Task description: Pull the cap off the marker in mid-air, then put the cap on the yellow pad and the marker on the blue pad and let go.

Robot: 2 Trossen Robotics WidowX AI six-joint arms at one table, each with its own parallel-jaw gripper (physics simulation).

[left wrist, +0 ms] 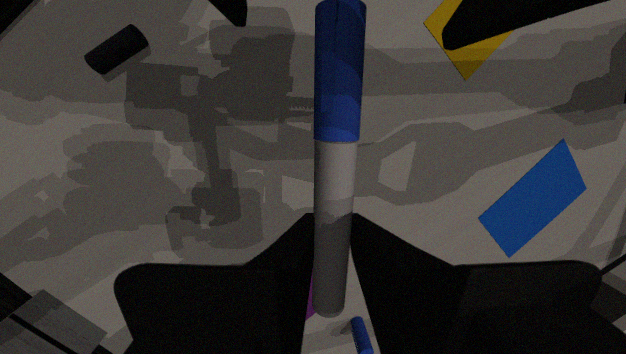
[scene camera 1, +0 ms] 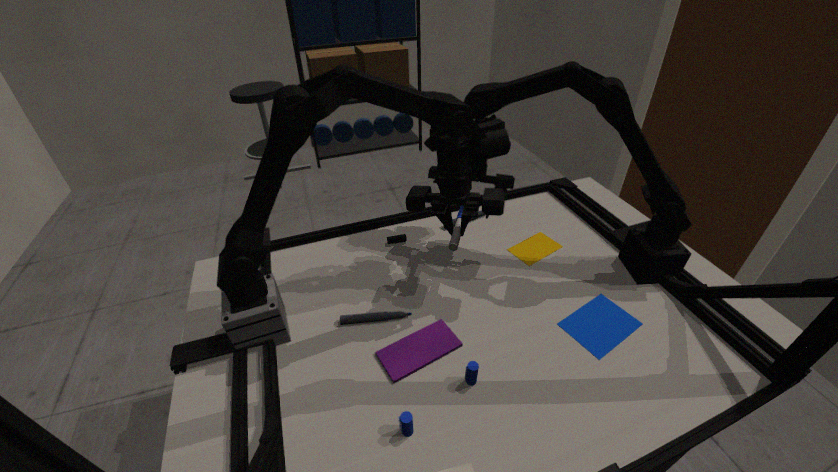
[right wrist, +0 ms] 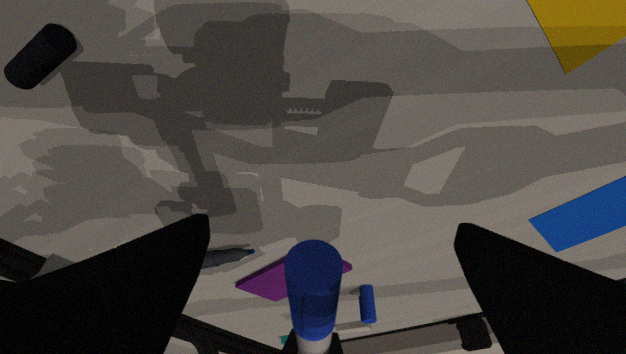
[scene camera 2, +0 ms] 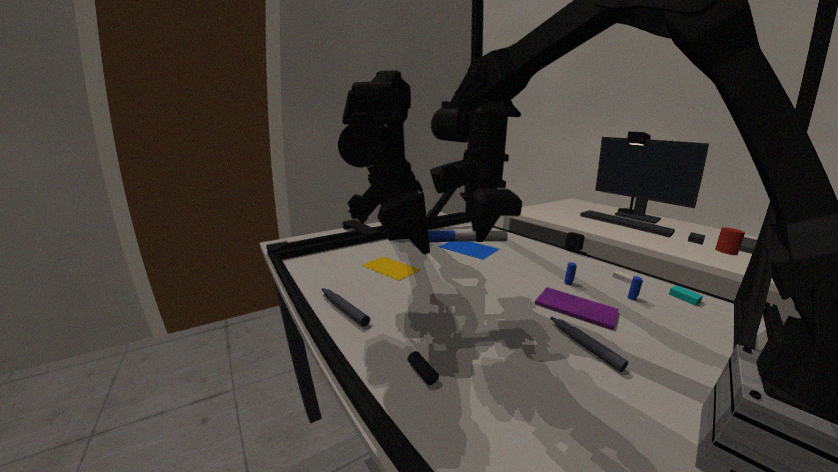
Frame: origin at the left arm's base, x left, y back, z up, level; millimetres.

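Seen in the pictures: left gripper, fingertip midpoint: (left wrist: 331,221) (scene camera 1: 457,234) (right wrist: 314,332) (scene camera 2: 478,239); right gripper, fingertip midpoint: (left wrist: 350,28) (right wrist: 334,231) (scene camera 2: 426,243); left arm's base, origin of the base link: (scene camera 1: 248,296) (scene camera 2: 802,391); right arm's base, origin of the base link: (scene camera 1: 659,240).
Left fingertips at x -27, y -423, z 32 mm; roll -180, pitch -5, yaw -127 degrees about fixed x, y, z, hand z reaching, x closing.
Observation:
Offsets run from my left fingertips to a thing's top centre.
The left gripper (scene camera 1: 453,230) (left wrist: 333,220) is shut on the grey-white body of the marker {dx +16, dy -11, dz +15 mm} (scene camera 2: 465,236) (left wrist: 335,175), above the table. The blue cap {dx +53, dy -39, dz +17 mm} (scene camera 2: 440,235) (left wrist: 338,75) (right wrist: 314,295) is on the marker's far end. The right gripper (left wrist: 344,34) (right wrist: 332,225) is open and empty; in the left wrist view its fingertips are on either side of the cap's end, apart from it. In scene camera 1 it is mostly hidden behind the left gripper. The yellow pad {dx +18, dy -240, dz -130 mm} (scene camera 1: 534,248) (scene camera 2: 390,268) and the blue pad {dx -239, dy -213, dz -130 mm} (scene camera 1: 599,325) (left wrist: 532,200) lie flat on the table.
A black cylinder {dx +184, dy +72, dz -110 mm} (scene camera 1: 396,239) (scene camera 2: 422,368) and a dark pen {dx -39, dy +200, dz -112 mm} (scene camera 1: 375,317) (scene camera 2: 589,344) lie on the table. Another dark pen {dx +194, dy -142, dz -111 mm} (scene camera 2: 345,307) lies near the edge. A purple block {dx -142, dy +148, dz -123 mm} (scene camera 1: 418,350), two upright blue cylinders {dx -239, dy +91, dz -83 mm} (scene camera 1: 471,373) {dx -276, dy +227, dz -83 mm} (scene camera 1: 406,423) and a teal block {dx -375, dy +327, dz -116 mm} (scene camera 2: 685,294) are also there.

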